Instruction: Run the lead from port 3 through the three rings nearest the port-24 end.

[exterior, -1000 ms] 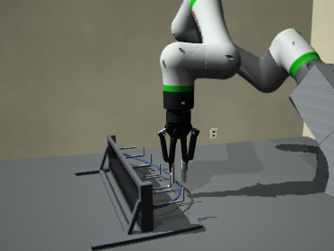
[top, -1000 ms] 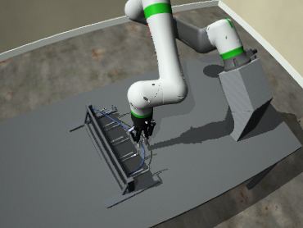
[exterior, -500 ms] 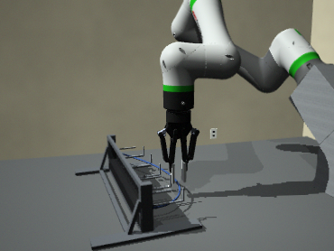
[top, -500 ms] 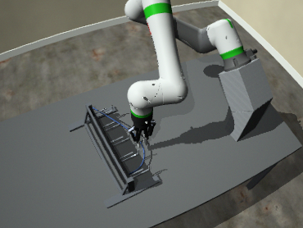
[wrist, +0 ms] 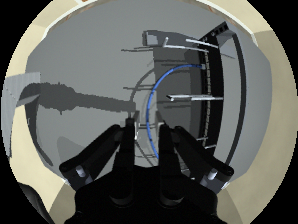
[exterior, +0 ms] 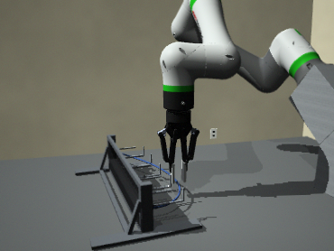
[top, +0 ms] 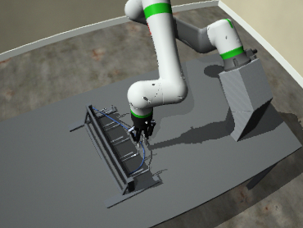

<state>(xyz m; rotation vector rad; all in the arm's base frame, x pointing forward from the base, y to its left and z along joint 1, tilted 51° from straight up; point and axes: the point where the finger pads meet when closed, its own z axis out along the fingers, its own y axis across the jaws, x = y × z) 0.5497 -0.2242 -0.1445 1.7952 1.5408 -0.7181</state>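
My gripper is now 15 cm short of the rack, 7 cm to the left of it and 2 cm above it.
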